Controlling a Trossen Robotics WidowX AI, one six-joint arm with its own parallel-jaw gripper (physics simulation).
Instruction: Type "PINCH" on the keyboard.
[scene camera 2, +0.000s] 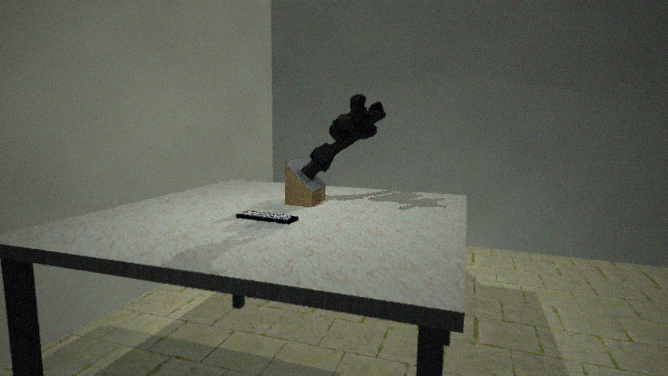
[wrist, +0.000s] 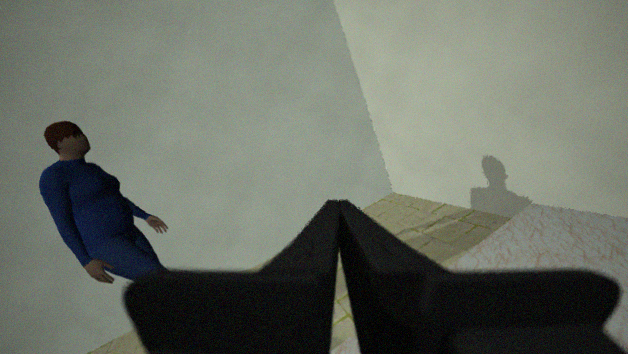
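Gripper visible, scene camera 2 and wrist view. Gripper (scene camera 2: 368, 111), same spot as (wrist: 395, 292).
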